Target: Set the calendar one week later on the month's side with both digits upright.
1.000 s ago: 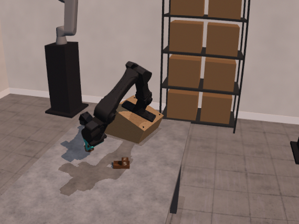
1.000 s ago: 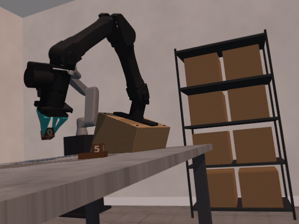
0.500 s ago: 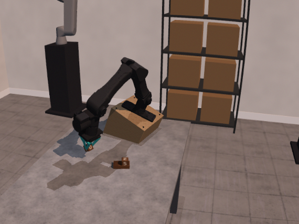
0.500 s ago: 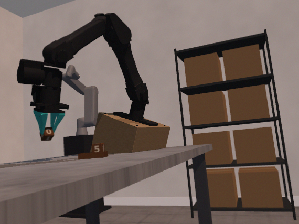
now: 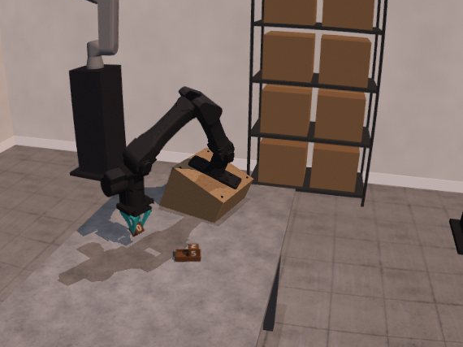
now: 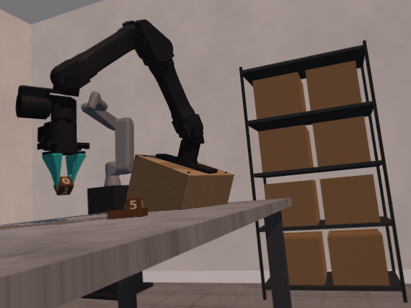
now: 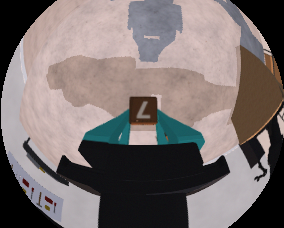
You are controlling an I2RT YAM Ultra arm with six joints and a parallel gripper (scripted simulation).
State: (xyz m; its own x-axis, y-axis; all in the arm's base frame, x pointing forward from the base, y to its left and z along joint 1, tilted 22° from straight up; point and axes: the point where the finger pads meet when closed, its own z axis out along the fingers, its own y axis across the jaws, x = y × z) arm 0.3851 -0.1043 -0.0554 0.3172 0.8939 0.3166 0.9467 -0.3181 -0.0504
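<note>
Now: hand 1 cm above the brown cube. The rest, counted from my hand: brown calendar tray (16 cm to the left, 8 cm below, 3 cm behind).
</note>
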